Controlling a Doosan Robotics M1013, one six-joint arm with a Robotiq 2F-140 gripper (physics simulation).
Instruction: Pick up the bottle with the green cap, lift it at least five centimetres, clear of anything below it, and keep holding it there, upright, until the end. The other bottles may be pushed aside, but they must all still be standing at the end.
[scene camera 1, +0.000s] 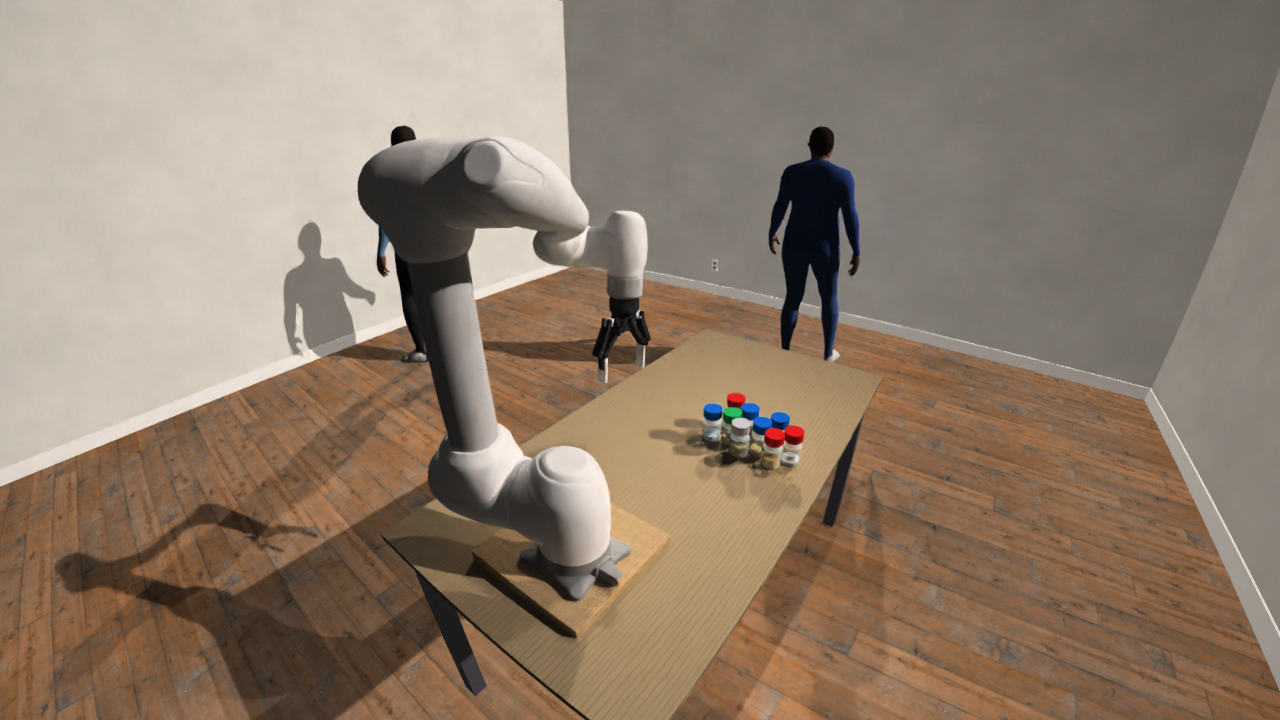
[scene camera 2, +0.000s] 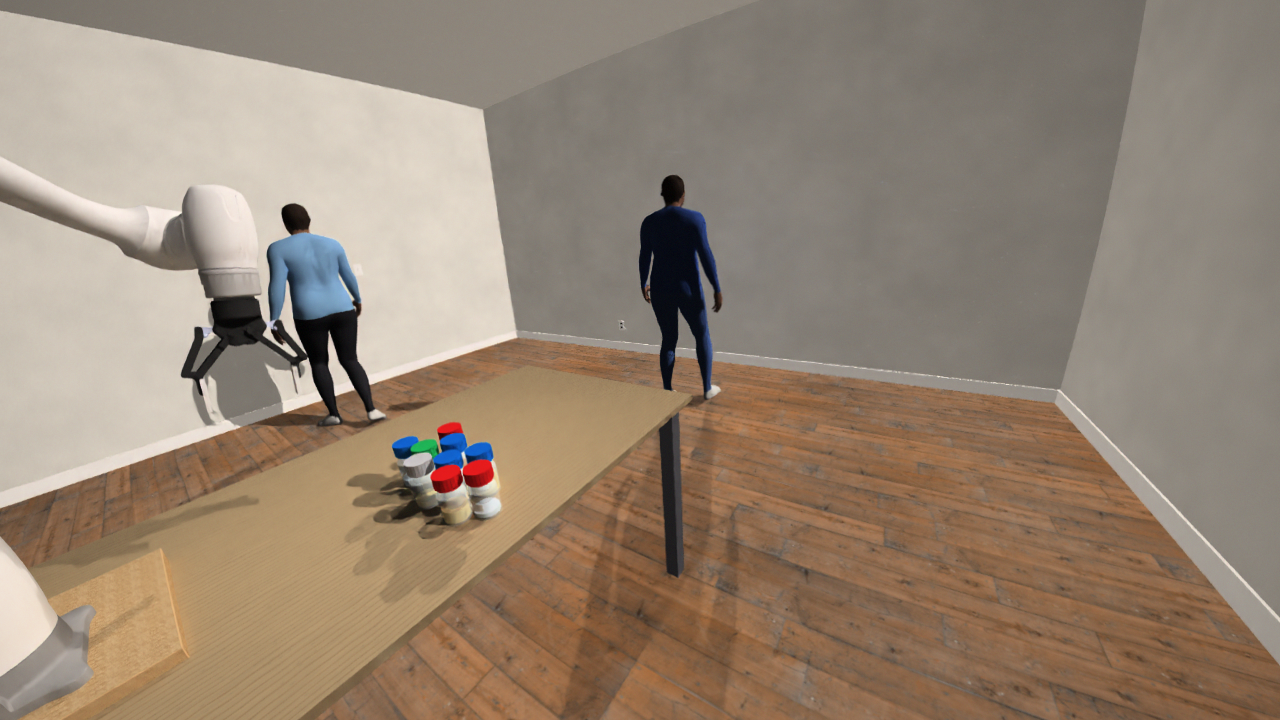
Labels:
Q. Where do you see a grey-capped bottle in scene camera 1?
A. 739, 438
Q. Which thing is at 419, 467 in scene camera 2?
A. A grey-capped bottle.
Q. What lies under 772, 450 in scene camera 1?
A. A red-capped bottle.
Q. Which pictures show the red-capped bottle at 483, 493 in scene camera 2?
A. Scene camera 1 and scene camera 2: all of them.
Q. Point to my gripper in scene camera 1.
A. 621, 373

